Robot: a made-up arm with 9 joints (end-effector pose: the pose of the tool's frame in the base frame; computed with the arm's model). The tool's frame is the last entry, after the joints. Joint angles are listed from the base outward.
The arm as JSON. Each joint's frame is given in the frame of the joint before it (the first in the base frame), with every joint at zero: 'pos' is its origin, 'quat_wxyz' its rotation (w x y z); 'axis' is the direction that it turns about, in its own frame. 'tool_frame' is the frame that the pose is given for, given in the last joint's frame.
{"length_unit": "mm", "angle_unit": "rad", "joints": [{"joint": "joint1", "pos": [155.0, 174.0, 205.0], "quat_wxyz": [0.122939, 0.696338, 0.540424, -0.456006], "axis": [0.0, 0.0, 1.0]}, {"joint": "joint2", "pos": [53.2, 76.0, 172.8], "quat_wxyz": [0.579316, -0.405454, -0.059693, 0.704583], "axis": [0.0, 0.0, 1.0]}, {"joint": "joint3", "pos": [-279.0, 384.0, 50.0], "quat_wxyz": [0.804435, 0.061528, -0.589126, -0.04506], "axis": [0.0, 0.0, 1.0]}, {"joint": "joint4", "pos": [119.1, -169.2, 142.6], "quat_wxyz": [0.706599, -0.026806, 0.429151, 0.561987], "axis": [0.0, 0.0, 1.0]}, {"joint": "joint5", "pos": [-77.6, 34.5, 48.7], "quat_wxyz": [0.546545, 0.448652, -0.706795, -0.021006], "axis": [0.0, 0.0, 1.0]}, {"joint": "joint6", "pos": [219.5, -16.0, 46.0], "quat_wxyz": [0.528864, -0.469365, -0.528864, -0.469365], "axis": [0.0, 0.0, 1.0]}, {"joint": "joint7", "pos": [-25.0, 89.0, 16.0], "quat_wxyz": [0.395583, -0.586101, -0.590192, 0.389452], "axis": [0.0, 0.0, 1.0]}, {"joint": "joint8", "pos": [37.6, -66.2, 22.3], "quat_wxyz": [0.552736, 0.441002, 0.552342, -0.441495], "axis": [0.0, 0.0, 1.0]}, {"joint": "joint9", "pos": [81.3, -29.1, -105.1], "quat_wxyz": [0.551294, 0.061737, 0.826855, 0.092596], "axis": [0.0, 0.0, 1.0]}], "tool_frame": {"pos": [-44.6, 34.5, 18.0], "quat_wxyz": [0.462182, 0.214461, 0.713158, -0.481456]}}
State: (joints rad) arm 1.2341 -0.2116 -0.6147 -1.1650 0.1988 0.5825 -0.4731 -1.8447 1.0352
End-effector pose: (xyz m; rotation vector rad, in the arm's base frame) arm -0.3742 0.1591 -0.1083 1.0391 -2.3924 0.5065
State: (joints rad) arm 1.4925 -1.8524 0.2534 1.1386 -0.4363 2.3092 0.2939 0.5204 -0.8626
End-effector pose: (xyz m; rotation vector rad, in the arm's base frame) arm -0.0729 -0.0036 0.7165 1.1806 1.3370 -2.5137
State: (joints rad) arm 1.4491 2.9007 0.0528 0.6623 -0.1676 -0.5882 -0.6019 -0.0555 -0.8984
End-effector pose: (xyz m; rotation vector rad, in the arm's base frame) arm -0.1779 -0.5069 0.3424 -1.3533 0.8391 -1.2463
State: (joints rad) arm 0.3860 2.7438 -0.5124 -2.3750 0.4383 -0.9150 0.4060 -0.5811 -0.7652
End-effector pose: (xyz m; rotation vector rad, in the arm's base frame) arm 0.5324 -0.3784 -0.3835 0.8350 0.1383 -1.4911
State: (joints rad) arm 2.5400 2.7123 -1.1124 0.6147 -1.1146 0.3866 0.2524 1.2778 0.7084
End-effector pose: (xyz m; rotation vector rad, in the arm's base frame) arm -0.0733 -0.1414 0.2431 1.0293 0.1850 2.2374
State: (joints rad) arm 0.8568 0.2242 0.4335 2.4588 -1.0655 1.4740 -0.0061 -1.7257 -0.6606
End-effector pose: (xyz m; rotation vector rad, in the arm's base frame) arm -0.3652 0.1478 0.0484 -0.1232 1.9350 -1.9585
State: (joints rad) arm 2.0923 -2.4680 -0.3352 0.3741 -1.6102 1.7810 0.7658 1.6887 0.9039
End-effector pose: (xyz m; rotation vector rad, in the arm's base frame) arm 0.0151 -0.0446 0.6267 -0.6942 2.5871 0.4177
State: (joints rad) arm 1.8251 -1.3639 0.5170 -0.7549 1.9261 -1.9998 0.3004 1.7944 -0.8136
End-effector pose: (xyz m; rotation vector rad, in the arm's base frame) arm -0.3115 0.6574 0.2526 1.7086 0.0306 -0.2082
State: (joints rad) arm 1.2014 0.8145 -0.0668 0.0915 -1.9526 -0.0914 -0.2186 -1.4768 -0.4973
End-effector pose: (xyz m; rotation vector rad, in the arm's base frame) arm -0.0253 -0.0375 -0.1502 -0.9424 -2.0205 -1.0381
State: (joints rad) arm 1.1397 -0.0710 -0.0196 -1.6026 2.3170 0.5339 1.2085 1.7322 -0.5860
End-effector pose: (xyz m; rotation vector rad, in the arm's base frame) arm -0.4380 0.4360 0.2529 -2.0067 -0.2093 -0.9441
